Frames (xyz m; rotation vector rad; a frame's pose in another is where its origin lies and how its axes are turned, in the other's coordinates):
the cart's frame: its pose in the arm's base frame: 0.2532 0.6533 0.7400 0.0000 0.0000 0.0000
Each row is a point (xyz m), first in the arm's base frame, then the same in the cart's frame.
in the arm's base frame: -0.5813 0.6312 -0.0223
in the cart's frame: -0.8345 -0.0221 -0.7623
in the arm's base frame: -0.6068 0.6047 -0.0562
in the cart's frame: -0.8600 -0.0486 -0.7962
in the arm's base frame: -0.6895 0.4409 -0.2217
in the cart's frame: -0.9427 -0.2124 -0.9617
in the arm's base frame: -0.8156 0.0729 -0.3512
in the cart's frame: -1.0688 -0.5804 -1.0912
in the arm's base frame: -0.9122 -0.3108 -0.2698
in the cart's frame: -1.1654 -0.9641 -1.0098
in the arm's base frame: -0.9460 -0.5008 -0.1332
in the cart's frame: -1.1992 -1.1541 -0.8732
